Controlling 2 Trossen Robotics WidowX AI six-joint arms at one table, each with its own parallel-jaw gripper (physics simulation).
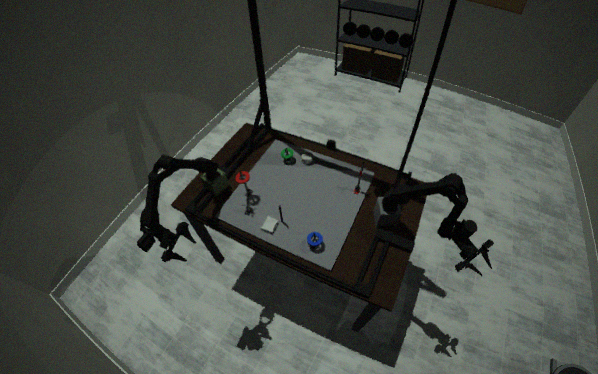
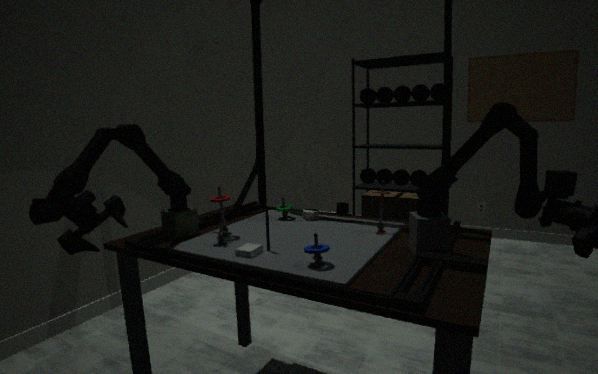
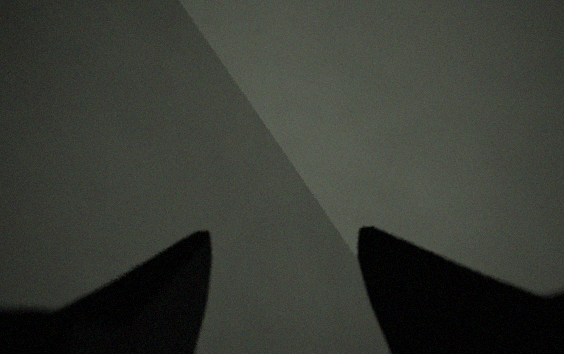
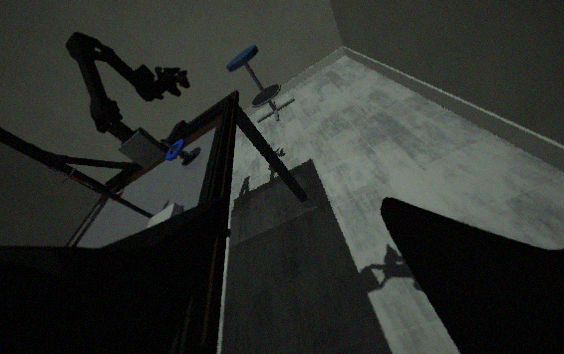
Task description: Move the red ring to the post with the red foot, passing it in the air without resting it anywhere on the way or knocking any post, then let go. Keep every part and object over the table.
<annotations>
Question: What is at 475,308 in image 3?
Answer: My left gripper.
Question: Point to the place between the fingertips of my right gripper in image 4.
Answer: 302,205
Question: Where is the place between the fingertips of my right gripper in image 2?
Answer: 113,238
</annotations>
